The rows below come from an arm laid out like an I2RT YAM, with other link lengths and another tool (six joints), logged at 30 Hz.
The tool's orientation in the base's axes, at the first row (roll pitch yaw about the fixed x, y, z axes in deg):
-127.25 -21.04 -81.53
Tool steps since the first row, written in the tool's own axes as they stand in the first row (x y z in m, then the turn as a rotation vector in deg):
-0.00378 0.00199 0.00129 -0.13 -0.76 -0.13
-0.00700 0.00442 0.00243 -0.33 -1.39 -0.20
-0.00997 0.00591 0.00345 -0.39 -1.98 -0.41
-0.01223 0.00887 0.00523 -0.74 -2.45 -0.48
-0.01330 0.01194 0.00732 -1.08 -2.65 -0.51
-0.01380 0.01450 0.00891 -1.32 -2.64 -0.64
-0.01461 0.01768 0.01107 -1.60 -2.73 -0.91
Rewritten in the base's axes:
-0.00057 0.00262 -0.00356 0.30 0.42 0.59
-0.00143 0.00458 -0.00717 0.56 0.84 1.03
-0.00183 0.00667 -0.00992 0.71 1.14 1.56
-0.00233 0.00748 -0.01394 0.87 1.64 1.83
-0.00248 0.00712 -0.01778 0.91 2.03 1.87
-0.00267 0.00648 -0.02076 0.76 2.26 1.85
-0.00278 0.00583 -0.02463 0.55 2.58 1.97

